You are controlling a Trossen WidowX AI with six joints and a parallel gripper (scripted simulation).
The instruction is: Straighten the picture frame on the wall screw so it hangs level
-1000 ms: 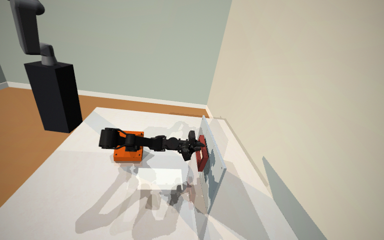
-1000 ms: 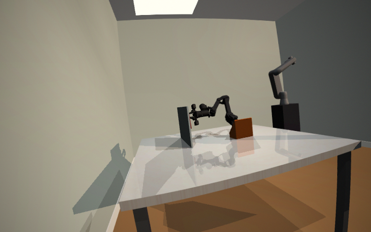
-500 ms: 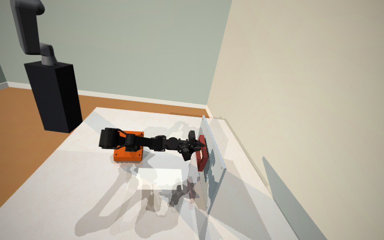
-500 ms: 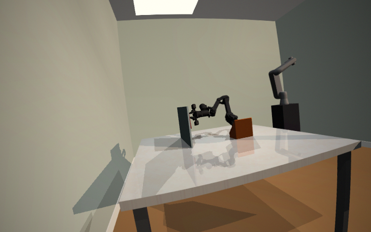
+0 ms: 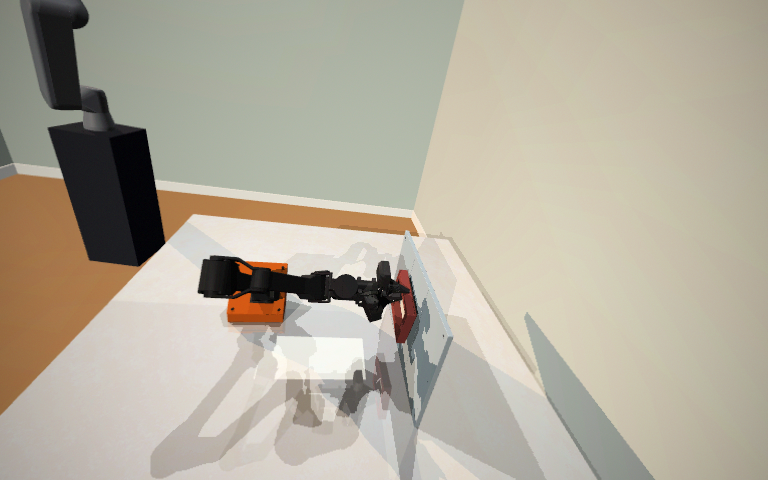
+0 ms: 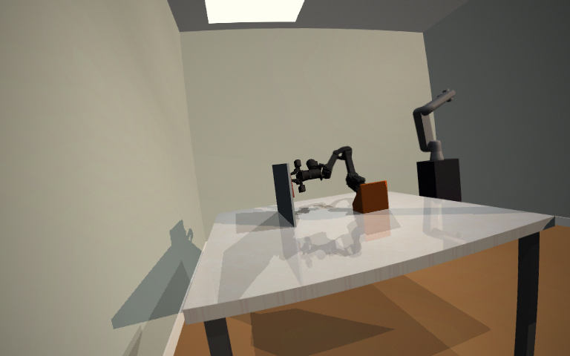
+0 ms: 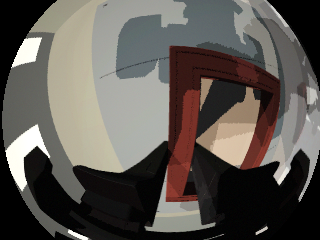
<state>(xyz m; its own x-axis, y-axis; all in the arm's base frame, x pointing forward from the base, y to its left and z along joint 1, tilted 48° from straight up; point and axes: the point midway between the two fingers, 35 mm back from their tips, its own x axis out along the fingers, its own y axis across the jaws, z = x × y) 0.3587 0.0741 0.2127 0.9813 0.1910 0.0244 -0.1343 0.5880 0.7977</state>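
The red picture frame lies 1 cm to the left of my gripper tip and 5 cm below it. Round my gripper tip: grey wall panel: 2 cm ahead, 7 cm below.
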